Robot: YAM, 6 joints.
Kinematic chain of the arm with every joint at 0, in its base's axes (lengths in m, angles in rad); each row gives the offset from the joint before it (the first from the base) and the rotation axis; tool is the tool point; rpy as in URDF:
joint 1: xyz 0 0 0.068 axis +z
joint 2: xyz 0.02 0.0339 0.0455 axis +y
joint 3: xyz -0.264 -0.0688 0 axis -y
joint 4: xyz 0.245 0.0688 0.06 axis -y
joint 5: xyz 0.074 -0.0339 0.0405 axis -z
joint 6: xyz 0.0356 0 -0.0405 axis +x
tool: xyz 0 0 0 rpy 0 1.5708 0
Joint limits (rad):
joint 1: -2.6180..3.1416
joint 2: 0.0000..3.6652
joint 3: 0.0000..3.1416
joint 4: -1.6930..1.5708
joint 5: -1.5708..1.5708
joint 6: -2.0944..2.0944
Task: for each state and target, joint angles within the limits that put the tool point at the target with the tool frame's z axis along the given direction. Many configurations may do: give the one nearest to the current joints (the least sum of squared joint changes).
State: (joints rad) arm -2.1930 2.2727 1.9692 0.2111 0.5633 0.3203
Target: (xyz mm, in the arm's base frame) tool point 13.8 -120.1 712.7 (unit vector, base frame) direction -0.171 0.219 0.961
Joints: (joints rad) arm -1.4165 1.6655 2.5773 0.9064 0.1357 0.3203
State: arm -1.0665 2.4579 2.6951 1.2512 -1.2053 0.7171
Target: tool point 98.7 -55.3 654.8 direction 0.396 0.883 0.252
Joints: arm -0.7978 1.9417 3.0081 1.4586 -1.1198 0.7171
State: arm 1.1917 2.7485 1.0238 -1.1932 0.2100 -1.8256
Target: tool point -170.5 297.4 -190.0 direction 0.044 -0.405 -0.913
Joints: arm 2.0750 3.0345 1.6391 -0.5659 -0.1578 -1.8256
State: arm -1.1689 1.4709 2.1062 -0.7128 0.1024 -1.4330
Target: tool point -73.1 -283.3 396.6 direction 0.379 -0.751 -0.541
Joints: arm -1.8963 1.4228 1.5527 -0.8717 -0.6424 -1.4330
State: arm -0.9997 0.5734 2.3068 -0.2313 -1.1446 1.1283
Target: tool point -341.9 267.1 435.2 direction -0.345 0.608 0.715
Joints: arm -0.6401 0.0694 1.8880 0.4822 -0.2855 1.1283
